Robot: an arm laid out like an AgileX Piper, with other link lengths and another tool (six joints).
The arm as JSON. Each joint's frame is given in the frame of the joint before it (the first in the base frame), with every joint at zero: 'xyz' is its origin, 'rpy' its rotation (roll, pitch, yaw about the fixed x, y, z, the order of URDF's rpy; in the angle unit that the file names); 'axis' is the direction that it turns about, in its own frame. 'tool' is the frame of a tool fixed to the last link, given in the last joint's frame.
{
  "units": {
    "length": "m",
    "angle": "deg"
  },
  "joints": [
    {
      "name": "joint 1",
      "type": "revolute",
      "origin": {
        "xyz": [
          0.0,
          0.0,
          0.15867
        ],
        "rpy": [
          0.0,
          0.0,
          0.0
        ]
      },
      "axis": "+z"
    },
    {
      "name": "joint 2",
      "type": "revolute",
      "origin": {
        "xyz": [
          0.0,
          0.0,
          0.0
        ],
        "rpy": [
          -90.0,
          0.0,
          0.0
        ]
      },
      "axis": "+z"
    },
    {
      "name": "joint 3",
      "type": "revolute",
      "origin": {
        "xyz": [
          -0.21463,
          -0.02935,
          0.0
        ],
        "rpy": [
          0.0,
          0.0,
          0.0
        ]
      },
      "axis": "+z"
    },
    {
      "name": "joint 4",
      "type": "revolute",
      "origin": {
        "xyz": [
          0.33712,
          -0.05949,
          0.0
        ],
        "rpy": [
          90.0,
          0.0,
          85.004
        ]
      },
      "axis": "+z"
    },
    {
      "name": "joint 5",
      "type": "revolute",
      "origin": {
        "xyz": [
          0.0,
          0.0,
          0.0
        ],
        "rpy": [
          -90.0,
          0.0,
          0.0
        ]
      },
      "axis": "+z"
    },
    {
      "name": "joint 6",
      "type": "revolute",
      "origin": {
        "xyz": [
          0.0,
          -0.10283,
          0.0
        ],
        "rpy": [
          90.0,
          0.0,
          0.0
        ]
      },
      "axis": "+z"
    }
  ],
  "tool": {
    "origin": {
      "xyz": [
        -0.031,
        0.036,
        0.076
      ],
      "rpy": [
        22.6,
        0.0,
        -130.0
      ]
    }
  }
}
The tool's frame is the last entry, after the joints.
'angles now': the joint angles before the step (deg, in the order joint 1, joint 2, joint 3, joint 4, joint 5, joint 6). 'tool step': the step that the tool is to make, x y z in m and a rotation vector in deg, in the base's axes. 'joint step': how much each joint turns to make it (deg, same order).
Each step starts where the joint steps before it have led.
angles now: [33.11 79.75 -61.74 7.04 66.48 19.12]
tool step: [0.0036 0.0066 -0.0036 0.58 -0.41 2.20]
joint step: [-0.01 1.88 -1.07 0.81 -1.18 -2.61]
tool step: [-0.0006 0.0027 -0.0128 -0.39 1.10 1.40]
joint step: [0.01 1.94 0.02 0.62 -0.62 -1.68]
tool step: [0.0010 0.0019 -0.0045 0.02 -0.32 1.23]
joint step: [0.00 0.80 -0.01 0.12 -0.89 -1.42]
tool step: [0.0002 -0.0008 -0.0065 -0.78 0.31 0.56]
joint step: [-0.01 0.87 0.01 -0.42 -0.13 -0.47]
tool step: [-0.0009 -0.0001 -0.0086 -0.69 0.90 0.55]
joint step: [0.01 1.21 -0.01 -0.01 0.01 -0.55]
